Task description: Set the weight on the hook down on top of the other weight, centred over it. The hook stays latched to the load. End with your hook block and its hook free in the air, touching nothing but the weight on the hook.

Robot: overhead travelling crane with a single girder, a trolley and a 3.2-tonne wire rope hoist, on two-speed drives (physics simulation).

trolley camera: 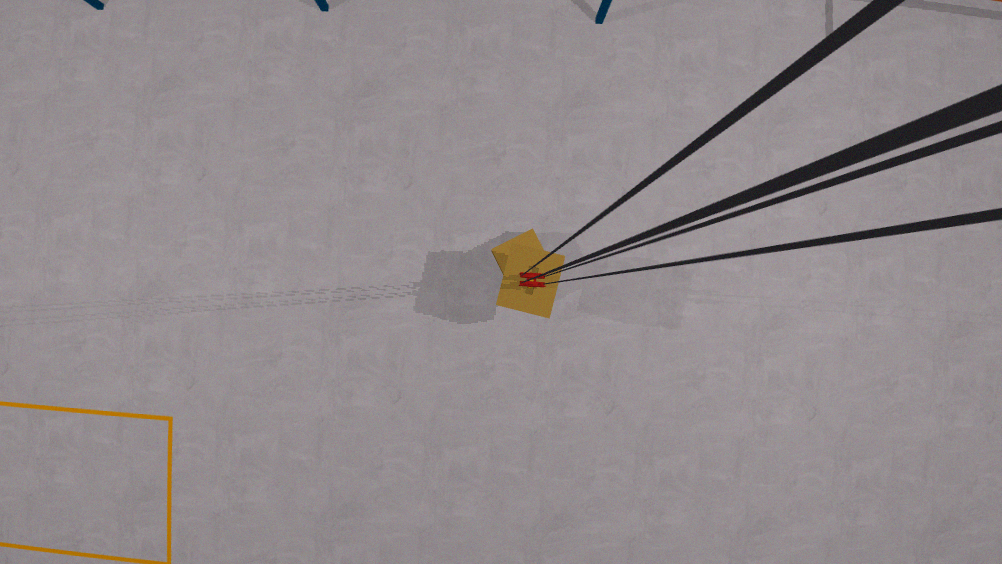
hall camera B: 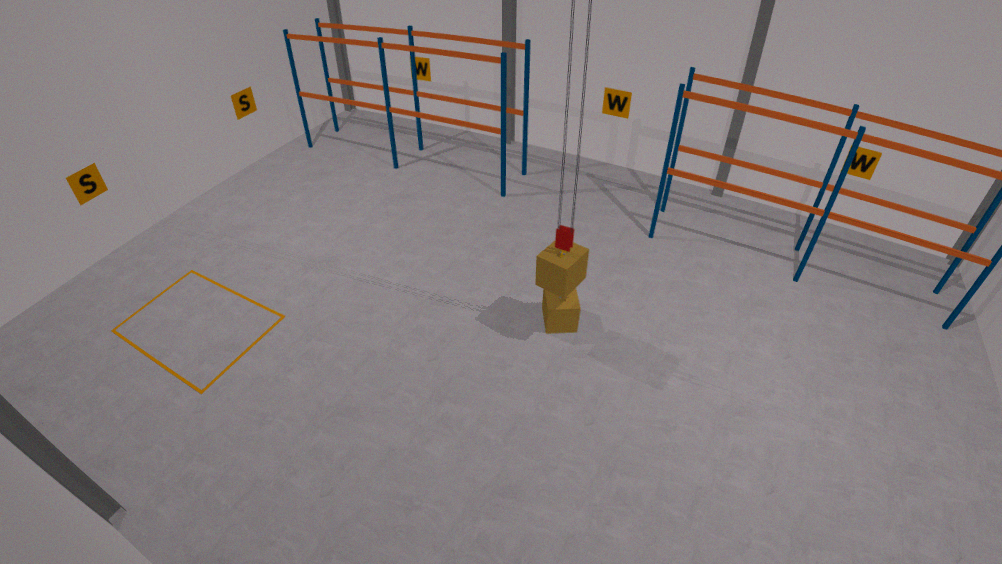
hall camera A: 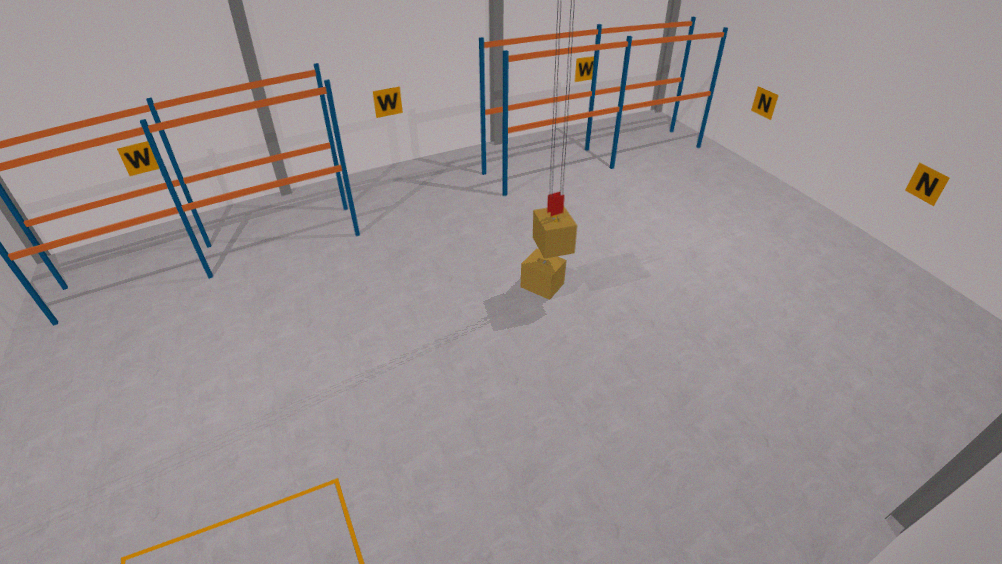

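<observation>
My hook block (hall camera A: pixel 555 203) (hall camera B: pixel 564 238) (trolley camera: pixel 532 283) is red and hangs on its ropes, with the hook below it latched to the upper weight. This weight on the hook (hall camera A: pixel 555 241) (hall camera B: pixel 552 271) (trolley camera: pixel 536 304) is a yellow-brown cube, hanging upright above the other weight. The other weight (hall camera A: pixel 541 278) (hall camera B: pixel 561 320) (trolley camera: pixel 520 246), a similar cube, stands on the floor, turned differently. In the trolley camera view the lower cube sticks out towards the top left from under the upper one, so they are not centred. The lower cube's lug shows in both hall views. The exact gap is hard to tell.
A yellow outlined rectangle (hall camera A: pixel 229 519) (hall camera B: pixel 238 294) (trolley camera: pixel 169 490) is marked on the floor, away from the weights. One blue and orange rack (hall camera A: pixel 352 210) (hall camera B: pixel 657 210) and another rack (hall camera A: pixel 504 140) (hall camera B: pixel 503 161) stand along the wall marked W.
</observation>
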